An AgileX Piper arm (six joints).
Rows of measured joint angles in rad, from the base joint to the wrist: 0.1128, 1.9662, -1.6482, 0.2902, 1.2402, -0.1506; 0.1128, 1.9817, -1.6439, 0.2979, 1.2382, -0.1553; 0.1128, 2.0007, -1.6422, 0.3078, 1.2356, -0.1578; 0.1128, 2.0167, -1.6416, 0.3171, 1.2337, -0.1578; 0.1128, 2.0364, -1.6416, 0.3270, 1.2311, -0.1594; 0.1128, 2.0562, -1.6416, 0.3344, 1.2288, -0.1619; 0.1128, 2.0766, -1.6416, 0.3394, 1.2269, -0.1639; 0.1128, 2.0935, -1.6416, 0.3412, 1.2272, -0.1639; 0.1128, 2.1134, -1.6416, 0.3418, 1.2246, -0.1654; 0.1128, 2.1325, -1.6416, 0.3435, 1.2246, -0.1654
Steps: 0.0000, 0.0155, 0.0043, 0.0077, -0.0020, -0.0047; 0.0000, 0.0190, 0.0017, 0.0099, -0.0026, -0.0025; 0.0000, 0.0160, 0.0006, 0.0093, -0.0019, 0.0000; 0.0000, 0.0197, 0.0000, 0.0099, -0.0026, -0.0016; 0.0000, 0.0198, 0.0000, 0.0074, -0.0023, -0.0025; 0.0000, 0.0204, 0.0000, 0.0050, -0.0019, -0.0020; 0.0000, 0.0169, 0.0000, 0.0018, 0.0003, 0.0000; 0.0000, 0.0199, 0.0000, 0.0006, -0.0026, -0.0015; 0.0000, 0.0191, 0.0000, 0.0017, 0.0000, 0.0000
